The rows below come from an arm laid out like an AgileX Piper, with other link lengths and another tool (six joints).
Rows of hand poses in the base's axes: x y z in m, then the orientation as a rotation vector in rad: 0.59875, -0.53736, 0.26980, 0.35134, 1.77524, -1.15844; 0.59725, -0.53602, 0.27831, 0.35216, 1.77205, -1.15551; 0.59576, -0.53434, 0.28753, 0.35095, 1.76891, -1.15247; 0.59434, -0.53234, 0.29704, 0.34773, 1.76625, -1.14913; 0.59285, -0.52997, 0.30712, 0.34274, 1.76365, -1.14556; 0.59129, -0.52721, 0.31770, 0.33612, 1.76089, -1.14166; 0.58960, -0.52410, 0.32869, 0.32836, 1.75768, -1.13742; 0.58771, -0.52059, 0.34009, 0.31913, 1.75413, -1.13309; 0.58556, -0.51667, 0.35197, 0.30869, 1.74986, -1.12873; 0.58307, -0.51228, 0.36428, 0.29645, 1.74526, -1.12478; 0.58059, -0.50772, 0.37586, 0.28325, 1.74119, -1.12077; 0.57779, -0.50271, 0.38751, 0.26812, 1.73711, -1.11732; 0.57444, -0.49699, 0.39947, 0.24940, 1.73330, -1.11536
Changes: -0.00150, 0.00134, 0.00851, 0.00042, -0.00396, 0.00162; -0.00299, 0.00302, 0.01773, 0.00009, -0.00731, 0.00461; -0.00441, 0.00502, 0.02724, -0.00066, -0.00977, 0.00901; -0.00590, 0.00739, 0.03732, -0.00198, -0.01172, 0.01468; -0.00746, 0.01015, 0.04790, -0.00385, -0.01341, 0.02162; -0.00915, 0.01326, 0.05889, -0.00623, -0.01522, 0.02957; -0.01104, 0.01677, 0.07029, -0.00931, -0.01687, 0.03859; -0.01319, 0.02069, 0.08217, -0.01321, -0.01869, 0.04852; -0.01568, 0.02508, 0.09448, -0.01824, -0.02001, 0.05943; -0.01816, 0.02964, 0.10606, -0.02337, -0.02057, 0.07092; -0.02096, 0.03465, 0.11771, -0.02961, -0.02023, 0.08334; -0.02431, 0.04037, 0.12967, -0.03801, -0.01784, 0.09715
